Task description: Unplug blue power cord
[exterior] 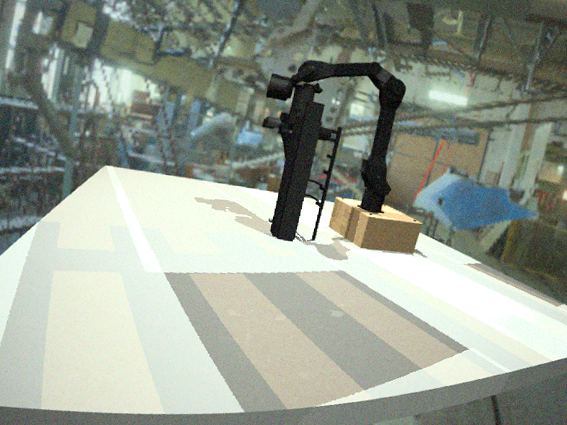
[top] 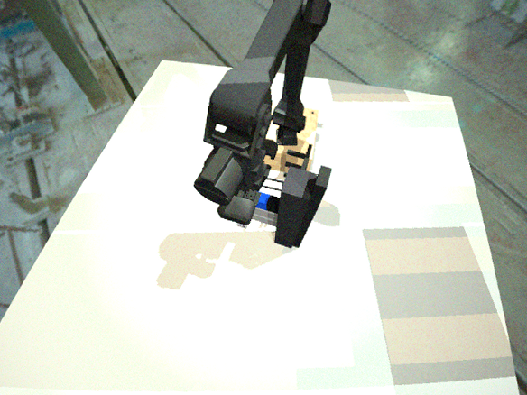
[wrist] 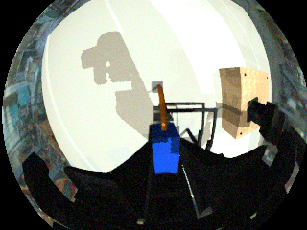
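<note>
My gripper tip is 3 cm to the right of the blue plug and 1 cm short of it. From my gripper tip the other things lie so: thin black rack 11 cm to the left, 5 cm behind, 4 cm below; then dark power strip 10 cm to the left, 4 cm below, 3 cm ahead.
</note>
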